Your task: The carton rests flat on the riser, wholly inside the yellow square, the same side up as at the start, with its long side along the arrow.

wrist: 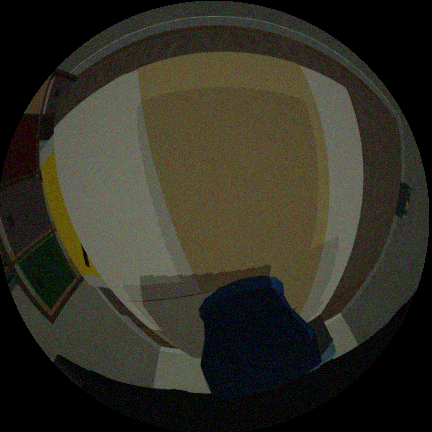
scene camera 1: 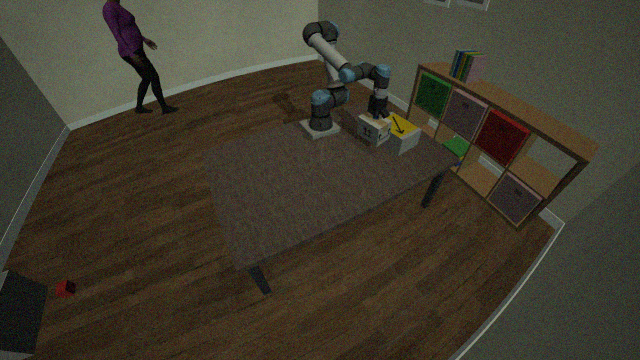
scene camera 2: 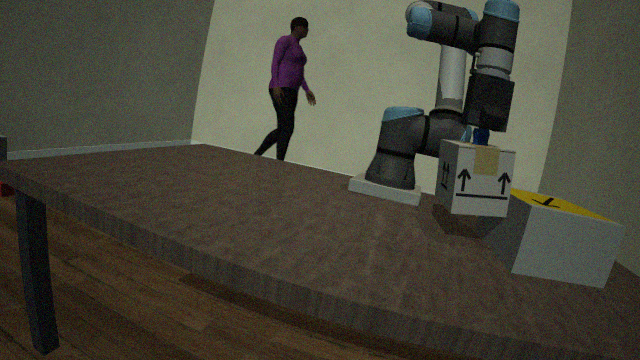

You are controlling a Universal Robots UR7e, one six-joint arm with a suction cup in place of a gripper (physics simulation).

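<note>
The white carton (scene camera 1: pixel 373 129) (scene camera 2: pixel 476 180) (wrist: pixel 230 165) with tan tape on top hangs from my suction gripper (scene camera 2: pixel 481 144) (wrist: pixel 245 285), whose blue cup is on the carton's top face. The carton is upright, its printed arrows pointing up, and its bottom is above the table. It is beside the grey-white riser (scene camera 1: pixel 406 142) (scene camera 2: pixel 567 245), on the side toward the robot's base, and hides part of it. The yellow square (scene camera 1: pixel 406 125) (scene camera 2: pixel 575 205) (wrist: pixel 62 215) with a black arrow is on the riser's top. The carton's bottom is lower than the riser's top in scene camera 2.
The riser stands on the brown table (scene camera 1: pixel 300 190) (scene camera 2: pixel 250 225). The robot's base plate (scene camera 1: pixel 320 131) (scene camera 2: pixel 384 190) is left of the carton. A shelf unit (scene camera 1: pixel 530 102) with coloured boxes stands beyond the table. A person (scene camera 1: pixel 129 35) (scene camera 2: pixel 289 65) in purple is behind the table.
</note>
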